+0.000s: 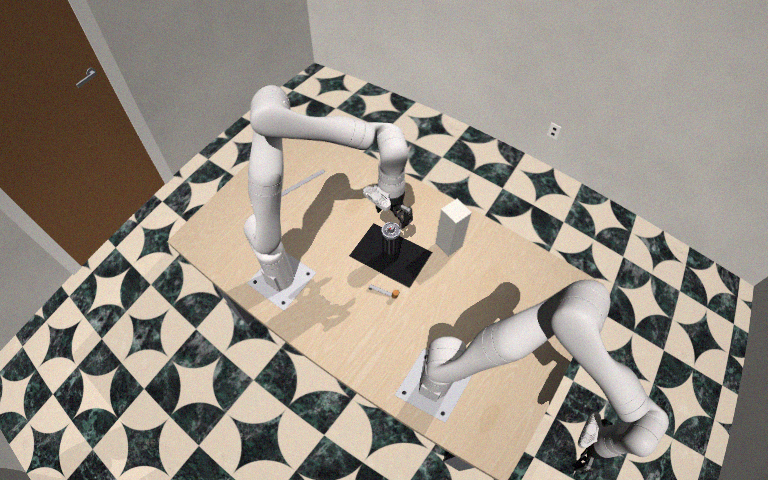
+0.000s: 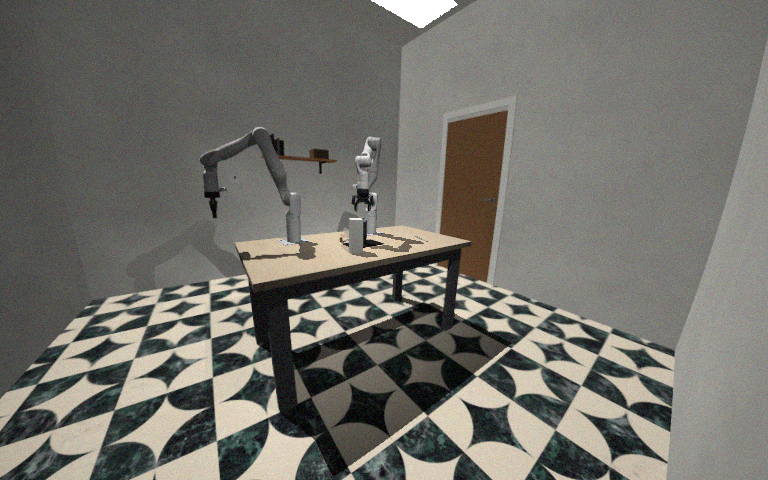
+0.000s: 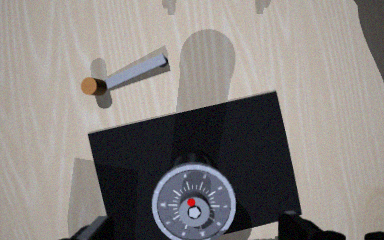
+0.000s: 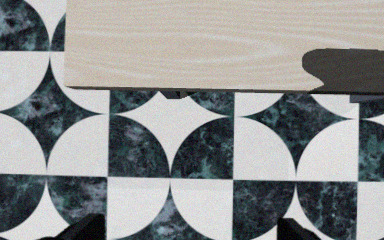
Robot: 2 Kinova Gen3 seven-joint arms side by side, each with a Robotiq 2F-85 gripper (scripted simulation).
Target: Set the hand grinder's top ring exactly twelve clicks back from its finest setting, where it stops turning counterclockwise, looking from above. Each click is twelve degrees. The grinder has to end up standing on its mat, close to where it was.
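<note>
Crank handle (image 3: 91, 86). Black mat (image 1: 412, 257), (image 3: 246, 139). Tall pale box (image 1: 454, 219); out of frame in image 3, out of frame in image 4.
</note>
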